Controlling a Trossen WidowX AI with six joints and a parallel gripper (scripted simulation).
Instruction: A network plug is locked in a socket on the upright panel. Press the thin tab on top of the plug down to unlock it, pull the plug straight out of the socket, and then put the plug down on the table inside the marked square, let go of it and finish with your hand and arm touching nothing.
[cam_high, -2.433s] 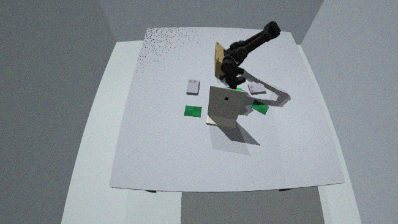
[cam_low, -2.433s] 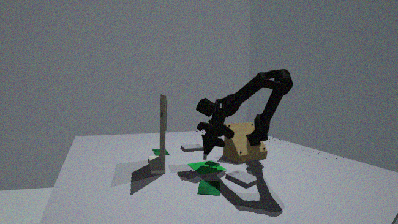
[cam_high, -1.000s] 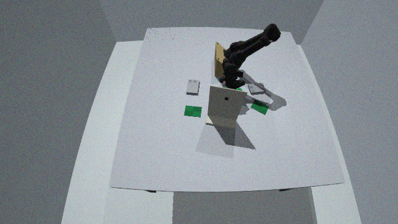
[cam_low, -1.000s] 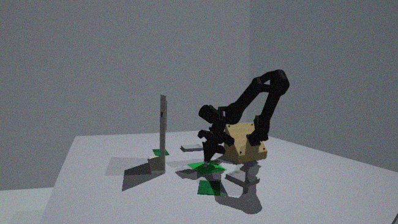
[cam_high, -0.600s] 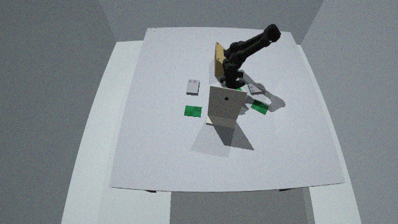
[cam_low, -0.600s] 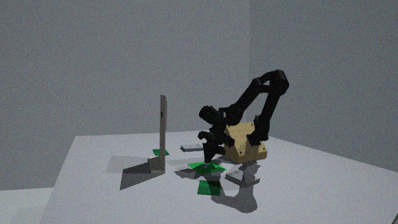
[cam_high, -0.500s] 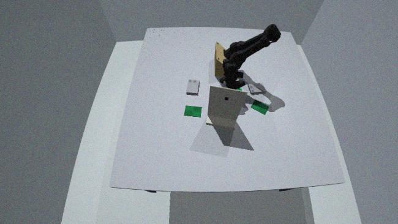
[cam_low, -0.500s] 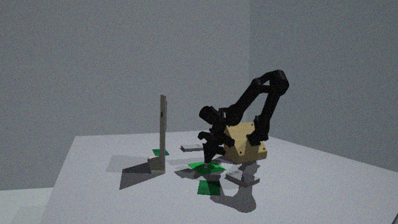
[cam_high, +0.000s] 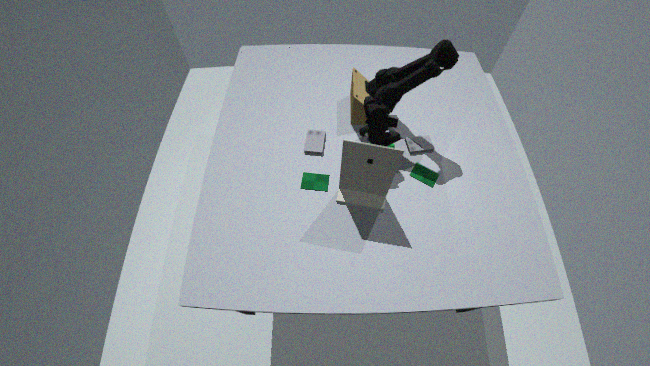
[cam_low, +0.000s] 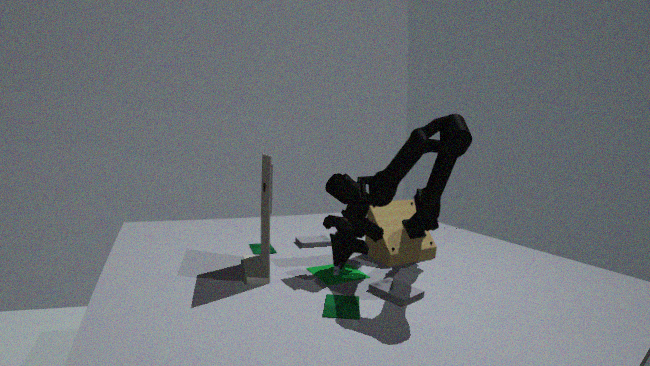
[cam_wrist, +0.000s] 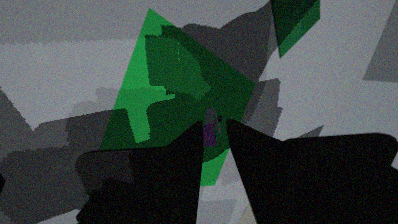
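Right now my gripper tip is 1 cm past the green marked square, 1 cm to the left of it and 2 cm above it. Also, from my gripper tip: upright grey panel (17 cm ahead, 9 cm to the right, 11 cm above); then purple plug (right at my gripper tip).
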